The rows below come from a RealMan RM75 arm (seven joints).
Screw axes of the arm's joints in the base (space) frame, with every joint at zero. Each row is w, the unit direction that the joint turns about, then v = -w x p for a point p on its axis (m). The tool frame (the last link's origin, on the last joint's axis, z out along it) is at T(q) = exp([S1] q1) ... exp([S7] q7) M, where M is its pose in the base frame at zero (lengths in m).
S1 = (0, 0, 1, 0, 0, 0)
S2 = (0, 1, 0, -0.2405, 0, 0)
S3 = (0, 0, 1, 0, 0, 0)
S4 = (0, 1, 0, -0.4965, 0, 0)
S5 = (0, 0, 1, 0, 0, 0)
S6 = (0, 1, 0, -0.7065, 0, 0)
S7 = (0, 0, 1, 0, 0, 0)
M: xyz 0 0 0.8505 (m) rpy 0 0 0 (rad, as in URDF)
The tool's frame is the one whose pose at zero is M.
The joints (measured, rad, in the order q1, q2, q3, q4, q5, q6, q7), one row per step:
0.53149, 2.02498, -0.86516, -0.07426, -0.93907, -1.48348, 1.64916
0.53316, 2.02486, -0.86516, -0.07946, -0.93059, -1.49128, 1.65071
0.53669, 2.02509, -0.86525, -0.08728, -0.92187, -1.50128, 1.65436
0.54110, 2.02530, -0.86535, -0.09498, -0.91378, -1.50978, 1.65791
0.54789, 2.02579, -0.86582, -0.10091, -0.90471, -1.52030, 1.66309
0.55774, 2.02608, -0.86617, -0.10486, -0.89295, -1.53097, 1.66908
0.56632, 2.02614, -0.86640, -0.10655, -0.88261, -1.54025, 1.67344
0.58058, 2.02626, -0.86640, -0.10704, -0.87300, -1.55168, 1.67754
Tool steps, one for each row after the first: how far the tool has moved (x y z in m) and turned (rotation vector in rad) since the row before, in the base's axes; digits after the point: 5 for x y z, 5 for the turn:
-0.00177, 0.00109, 0.00245, 0.01047, 0.00648, 0.00859
-0.00303, 0.00170, 0.00289, 0.01127, 0.00835, 0.01383
-0.00317, 0.00193, 0.00272, 0.01040, 0.00741, 0.01365
-0.00407, 0.00215, 0.00249, 0.00899, 0.01070, 0.01627
-0.00481, 0.00280, 0.00261, 0.00939, 0.01349, 0.01704
-0.00395, 0.00220, 0.00209, 0.00773, 0.01165, 0.01380
-0.00607, 0.00325, 0.00192, 0.00708, 0.01237, 0.02092

